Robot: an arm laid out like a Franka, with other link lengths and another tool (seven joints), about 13 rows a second.
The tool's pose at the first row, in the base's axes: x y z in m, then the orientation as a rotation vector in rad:
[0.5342 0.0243 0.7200 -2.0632 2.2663 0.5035]
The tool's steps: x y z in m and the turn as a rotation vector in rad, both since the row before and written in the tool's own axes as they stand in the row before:
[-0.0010 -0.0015 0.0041 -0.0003 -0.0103 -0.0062]
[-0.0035 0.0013 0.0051 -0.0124 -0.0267 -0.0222]
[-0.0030 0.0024 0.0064 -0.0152 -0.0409 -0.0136]
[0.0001 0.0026 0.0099 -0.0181 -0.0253 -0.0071]
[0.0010 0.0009 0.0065 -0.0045 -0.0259 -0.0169]
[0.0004 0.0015 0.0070 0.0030 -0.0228 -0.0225]
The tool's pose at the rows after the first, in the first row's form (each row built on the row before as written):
[0.5350 0.0262 0.7160 -2.0622 2.2536 0.5129]
[0.5332 0.0310 0.7123 -2.0709 2.2160 0.5510]
[0.5299 0.0358 0.7077 -2.0611 2.1807 0.6054]
[0.5253 0.0391 0.6992 -2.0575 2.1613 0.6493]
[0.5229 0.0405 0.6932 -2.0556 2.1282 0.6757]
[0.5198 0.0428 0.6871 -2.0570 2.0894 0.6892]

